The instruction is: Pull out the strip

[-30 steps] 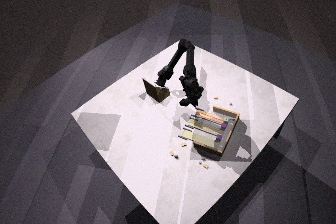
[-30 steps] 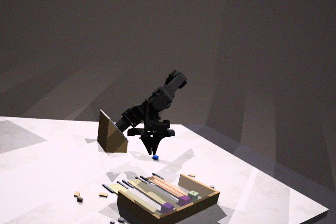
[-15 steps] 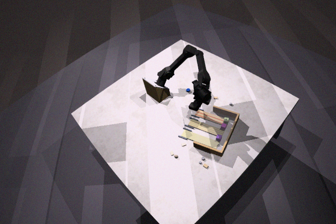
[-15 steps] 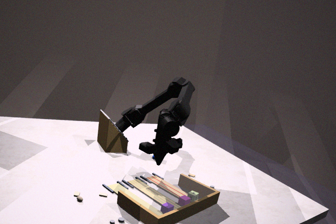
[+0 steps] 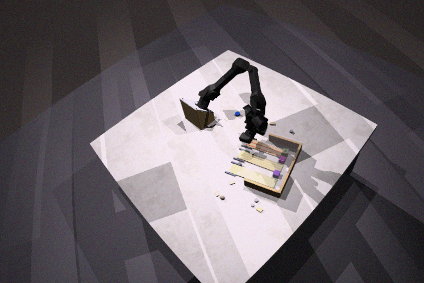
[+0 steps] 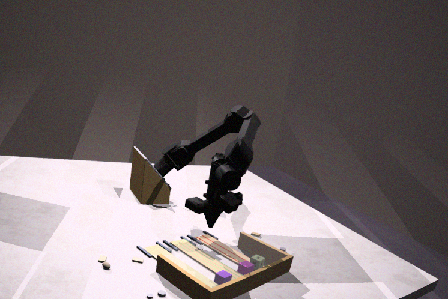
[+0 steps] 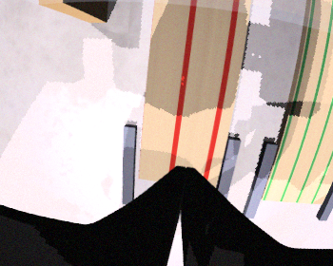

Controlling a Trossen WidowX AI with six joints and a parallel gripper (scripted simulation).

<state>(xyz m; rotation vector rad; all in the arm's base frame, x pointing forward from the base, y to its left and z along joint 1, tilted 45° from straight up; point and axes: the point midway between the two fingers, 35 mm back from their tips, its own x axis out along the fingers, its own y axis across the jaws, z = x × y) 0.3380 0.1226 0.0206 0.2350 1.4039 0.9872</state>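
Now: gripper tip 80 mm short of the strip, 40 mm to the right of it and 50 mm above it. Round my gripper tip: labelled cube (170 mm ahead, 80 mm to the left, 30 mm below); blue object (240 mm behind, 80 mm to the left, 40 mm below).
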